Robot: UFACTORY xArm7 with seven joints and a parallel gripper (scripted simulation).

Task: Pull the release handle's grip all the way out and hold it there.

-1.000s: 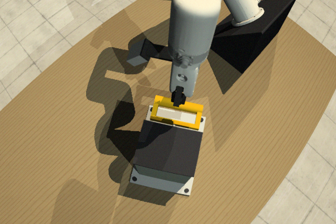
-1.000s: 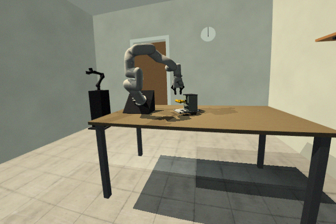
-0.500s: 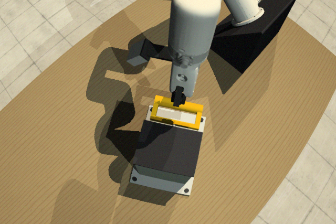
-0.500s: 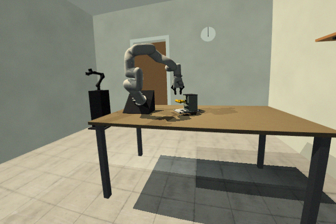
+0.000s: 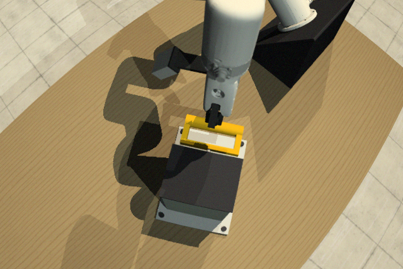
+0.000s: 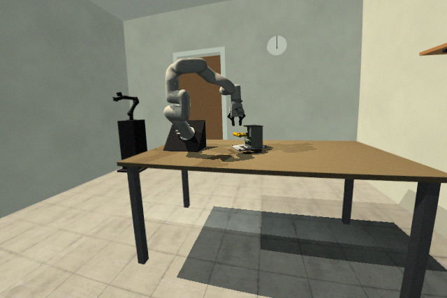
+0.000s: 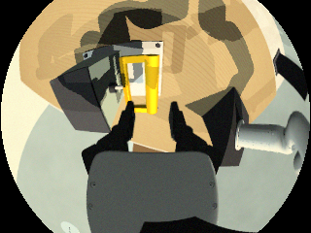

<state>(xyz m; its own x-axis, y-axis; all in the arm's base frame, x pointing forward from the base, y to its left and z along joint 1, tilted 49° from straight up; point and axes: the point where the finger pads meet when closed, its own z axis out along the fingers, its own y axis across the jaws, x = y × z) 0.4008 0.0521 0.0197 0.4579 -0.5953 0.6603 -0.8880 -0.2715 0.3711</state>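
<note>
The base plate lies 19 cm below my hand, 9 cm ahead of it and 5 cm to the left of it.
</note>
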